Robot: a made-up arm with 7 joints. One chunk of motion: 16 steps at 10 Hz.
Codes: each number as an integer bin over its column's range. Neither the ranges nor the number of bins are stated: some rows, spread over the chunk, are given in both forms.
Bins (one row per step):
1: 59 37 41 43 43 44
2: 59 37 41 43 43 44
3: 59 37 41 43 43 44
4: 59 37 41 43 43 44
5: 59 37 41 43 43 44
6: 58 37 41 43 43 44
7: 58 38 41 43 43 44
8: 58 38 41 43 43 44
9: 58 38 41 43 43 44
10: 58 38 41 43 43 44
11: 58 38 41 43 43 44
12: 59 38 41 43 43 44
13: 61 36 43 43 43 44
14: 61 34 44 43 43 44
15: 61 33 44 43 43 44
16: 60 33 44 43 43 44
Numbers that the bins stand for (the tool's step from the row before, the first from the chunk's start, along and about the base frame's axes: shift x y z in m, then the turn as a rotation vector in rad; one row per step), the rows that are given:
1: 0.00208 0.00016 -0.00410 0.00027 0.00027 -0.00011
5: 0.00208 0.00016 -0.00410 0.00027 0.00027 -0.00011
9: 0.00128 0.00087 -0.00410 0.00027 0.00027 -0.00011
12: 0.00208 0.00087 -0.00410 0.00027 0.00027 -0.00011
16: 0.00288 -0.00267 -0.00089 0.00027 0.00027 -0.00011
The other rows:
2: 0.00208 0.00016 -0.00410 0.00027 0.00027 -0.00011
3: 0.00208 0.00016 -0.00410 0.00027 0.00027 -0.00011
4: 0.00208 0.00016 -0.00410 0.00027 0.00027 -0.00011
6: 0.00128 0.00016 -0.00410 0.00027 0.00027 -0.00011
7: 0.00128 0.00087 -0.00410 0.00027 0.00027 -0.00011
8: 0.00128 0.00087 -0.00410 0.00027 0.00027 -0.00011
10: 0.00128 0.00087 -0.00410 0.00027 0.00027 -0.00011
11: 0.00128 0.00087 -0.00410 0.00027 0.00027 -0.00011
13: 0.00368 -0.00055 -0.00196 0.00027 0.00027 -0.00011
14: 0.00368 -0.00196 -0.00089 0.00027 0.00027 -0.00011
15: 0.00368 -0.00267 -0.00089 0.00027 0.00027 -0.00011

